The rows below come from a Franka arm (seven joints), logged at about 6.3 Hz.
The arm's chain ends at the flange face. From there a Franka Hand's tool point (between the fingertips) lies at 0.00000 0.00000 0.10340 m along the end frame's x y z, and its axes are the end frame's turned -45 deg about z.
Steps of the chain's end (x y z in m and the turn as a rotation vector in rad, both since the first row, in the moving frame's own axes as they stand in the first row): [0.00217 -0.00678 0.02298 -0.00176 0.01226 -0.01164]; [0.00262 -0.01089 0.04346 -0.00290 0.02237 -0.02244]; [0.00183 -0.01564 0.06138 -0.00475 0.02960 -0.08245]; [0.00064 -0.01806 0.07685 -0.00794 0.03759 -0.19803]
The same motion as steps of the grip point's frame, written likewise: [0.00710 -0.00224 0.02297 -0.00991 0.00742 -0.01164]; [0.01100 -0.00402 0.04343 -0.01787 0.01377 -0.02244]; [0.01427 -0.00733 0.06133 -0.02429 0.01757 -0.08245]; [0.01570 -0.00923 0.07677 -0.03219 0.02097 -0.19803]
